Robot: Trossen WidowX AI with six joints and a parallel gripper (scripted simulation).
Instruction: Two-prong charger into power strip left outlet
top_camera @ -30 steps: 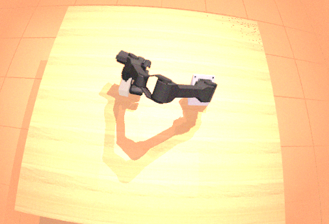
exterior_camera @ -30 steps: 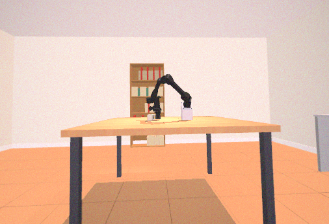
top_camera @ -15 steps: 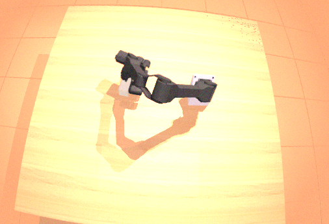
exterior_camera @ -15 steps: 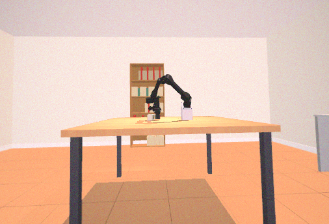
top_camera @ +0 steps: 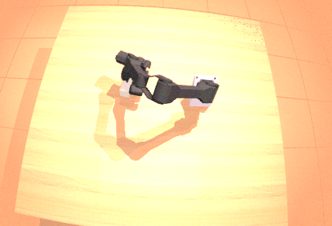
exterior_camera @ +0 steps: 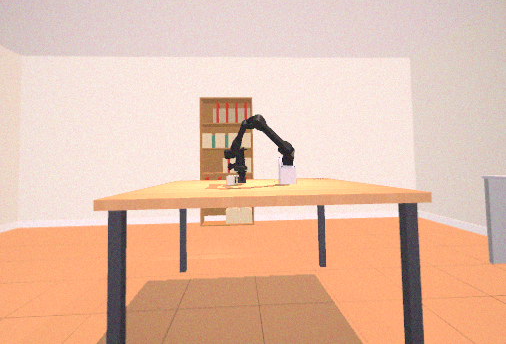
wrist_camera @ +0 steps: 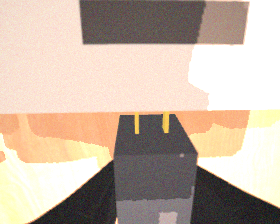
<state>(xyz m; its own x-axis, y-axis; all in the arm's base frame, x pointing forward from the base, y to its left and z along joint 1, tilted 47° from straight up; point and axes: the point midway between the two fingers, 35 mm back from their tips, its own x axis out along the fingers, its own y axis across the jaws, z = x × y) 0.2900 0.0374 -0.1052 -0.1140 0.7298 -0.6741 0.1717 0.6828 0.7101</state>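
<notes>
My gripper tip is 2 cm short of the dark grey charger and 1 cm below it.
</notes>
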